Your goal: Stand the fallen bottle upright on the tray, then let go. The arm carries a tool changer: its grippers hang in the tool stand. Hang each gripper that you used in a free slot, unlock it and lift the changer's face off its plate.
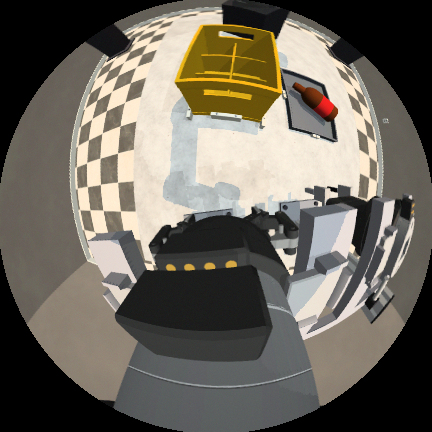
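Places are measured from the arm's base along level axes (x back, y right, z up), in centimetres.
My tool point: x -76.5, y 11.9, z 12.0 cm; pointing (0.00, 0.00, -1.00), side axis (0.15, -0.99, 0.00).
Observation:
Ahead of a thing's pixels: the offset from my tool point to its top centre. "pt": to the spot under its first point.
The brown bottle {dz -28.2, dx +34.1, dy -28.1 cm} [314, 100] with a red label lies on its side on the dark grey tray {pt dz -35.6, dx +24.8, dy -23.1 cm} [299, 121], its neck toward the crate. My gripper [222, 216] is below the black changer [195, 300], between the pale walls of the tool stand [327, 235]. Its linkages are spread wide on both sides and it looks open, with nothing seen between the fingers; its tips are partly hidden behind its black body. A row of gold contacts shows between the changer and the gripper's body. Whether the lock is closed cannot be seen. The bottle and tray are far from the gripper.
A yellow crate {dz -18.6, dx +36.5, dy -2.2 cm} [227, 97] with inner dividers stands left of the tray, close to its edge. A second, black tool {pt dz -5.3, dx +3.8, dy -14.2 cm} [367, 220] hangs at the right of the stand. Dark blocks stand at the far edge and far corners. A chequered strip runs along the left side.

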